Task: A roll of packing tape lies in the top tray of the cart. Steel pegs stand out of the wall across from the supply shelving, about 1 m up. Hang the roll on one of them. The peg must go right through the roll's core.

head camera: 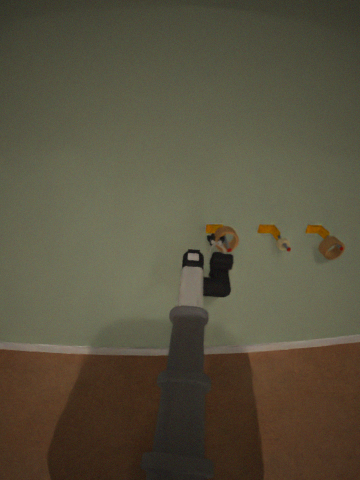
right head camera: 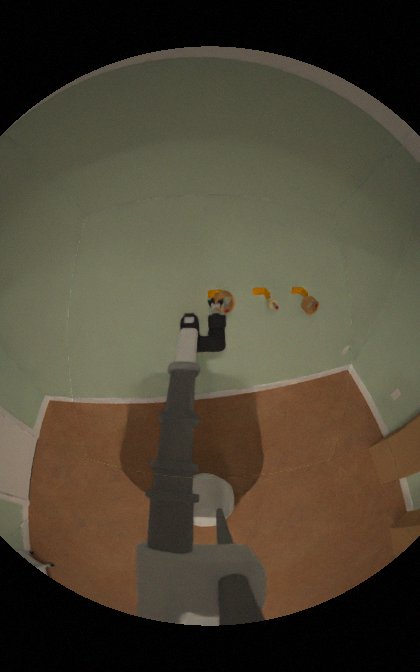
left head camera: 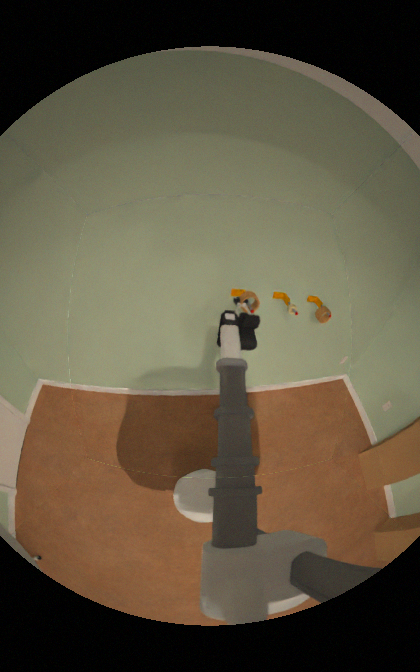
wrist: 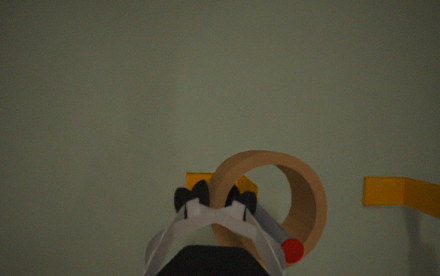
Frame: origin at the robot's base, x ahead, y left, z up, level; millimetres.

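Seen in the pictures: gripper, fingertip midpoint: (head camera: 215,235) (wrist: 215,196).
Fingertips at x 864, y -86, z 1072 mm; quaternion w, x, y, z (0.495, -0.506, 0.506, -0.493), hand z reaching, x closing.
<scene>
Pixels of each thing's top centre, then the offset from my fingertips to it. "spot": a spot on its surface instead.
- brown tape roll, surface spot: (wrist: 319,200) (head camera: 237,239) spot: 40 mm back, 85 mm right, 11 mm up
- grey peg, surface spot: (wrist: 271,222) spot: 45 mm back, 45 mm right, 7 mm down
- orange bracket, surface spot: (wrist: 247,185) spot: 30 mm ahead, 34 mm right, 6 mm up
- small cream roll, middle of its top: (head camera: 284,238) 0 mm ahead, 293 mm right, 6 mm up
- brown roll, middle of its top: (head camera: 335,239) 31 mm ahead, 541 mm right, 3 mm up
The brown tape roll (head camera: 236,239) (left head camera: 257,301) (right head camera: 232,302) (wrist: 319,200) is upright at the leftmost peg. My gripper (head camera: 216,241) (left head camera: 241,301) (right head camera: 215,302) (wrist: 215,196) is shut on the roll's left wall, one finger outside and one inside the core. In the wrist view the grey peg (wrist: 271,222) crosses the core opening from an orange bracket (wrist: 247,185) behind the roll. Its red tip (wrist: 292,250) overlaps the front rim at the lower right, so the peg appears to run through the core. How the roll bears on the peg is unclear.
On the middle peg hangs a small cream roll (head camera: 283,244) (right head camera: 272,303). On the right peg hangs another brown roll (head camera: 330,248) (left head camera: 323,314) (right head camera: 309,305). The green wall stands close behind. Brown box-like shapes (left head camera: 395,455) (right head camera: 400,452) stand at the right edge.
</scene>
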